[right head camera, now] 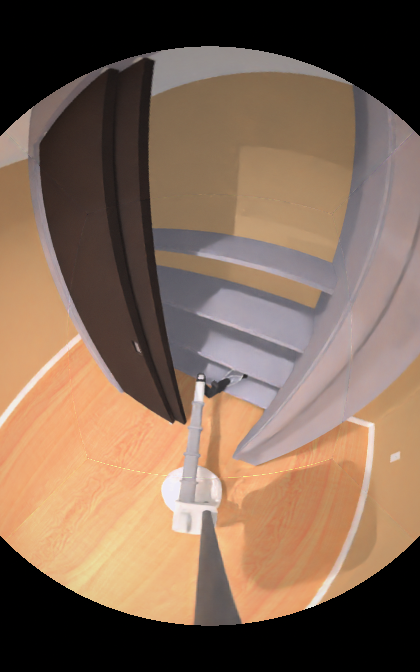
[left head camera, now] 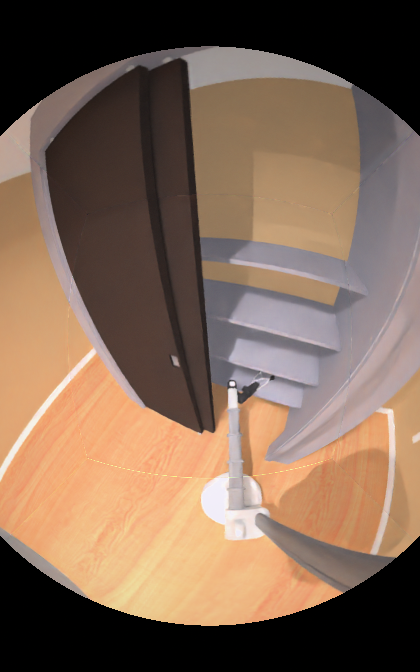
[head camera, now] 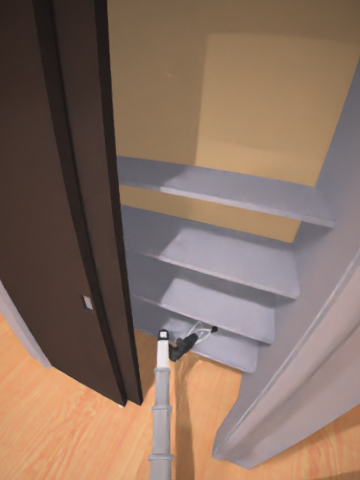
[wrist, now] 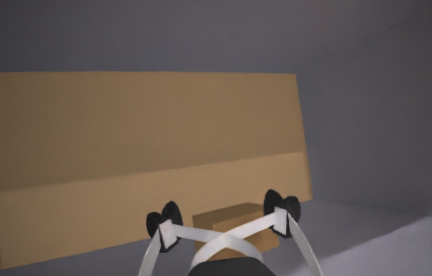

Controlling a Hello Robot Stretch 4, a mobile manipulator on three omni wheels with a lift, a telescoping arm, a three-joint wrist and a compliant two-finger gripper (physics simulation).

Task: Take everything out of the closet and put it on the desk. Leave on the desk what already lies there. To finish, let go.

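Places are measured from the robot's base along level axes (x ahead, y left, z up), in millimetres.
Pixels of known places: gripper, fingertip midpoint: (wrist: 222, 210).
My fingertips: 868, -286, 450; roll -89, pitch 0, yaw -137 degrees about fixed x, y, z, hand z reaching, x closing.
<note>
Ahead of a thing's pixels: the offset from my fingertips to its top centre, as dx, dy, dz. "*": to the spot under its first point. Level surfaces: height alone.
The closet (head camera: 327, 240) (left head camera: 380, 240) (right head camera: 370, 240) stands open on its right side, with several grey shelves. In the wrist view a plain brown box {+49, -69, -21} (wrist: 250, 216) sits on a closet shelf {dz -71} (wrist: 345, 217) near the tan back wall. My gripper (wrist: 222, 210) (head camera: 205, 331) (left head camera: 265, 378) (right head camera: 237, 376) is open, its fingertips spread to either side of the box in the wrist view, with the box seen beyond them. The crossed finger strips and gripper body hide the box's lower part. The box cannot be made out in the head views. The desk does not show.
Dark sliding door panels (head camera: 30, 175) (left head camera: 115, 225) (right head camera: 80, 225) cover the closet's left part. A shelf (head camera: 230, 197) runs above the arm (head camera: 161, 420). The closet's side wall (wrist: 375, 120) stands to the right, and a shelf underside {* +81, +6, +215} (wrist: 150, 32) is overhead in the wrist view.
</note>
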